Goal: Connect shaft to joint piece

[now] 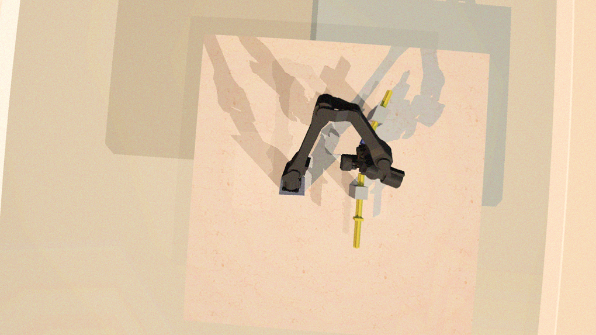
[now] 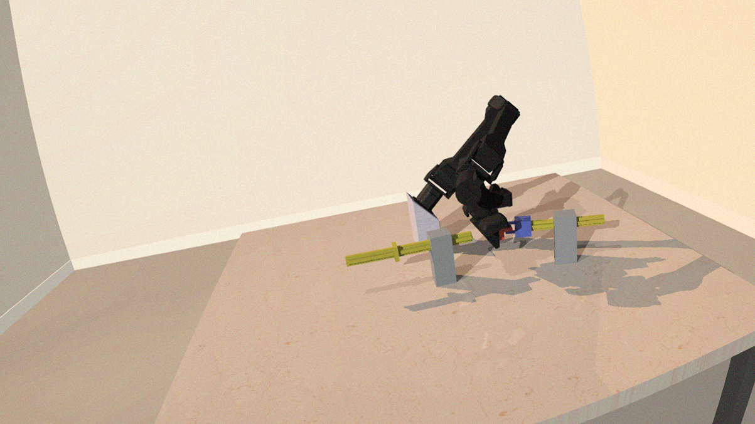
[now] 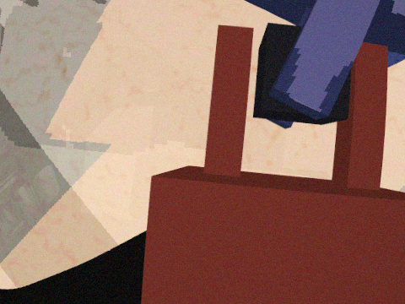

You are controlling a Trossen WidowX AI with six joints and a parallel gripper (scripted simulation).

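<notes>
Now: gripper tip 1 cm to the right of the red square joint piece and 4 cm below it.
</notes>
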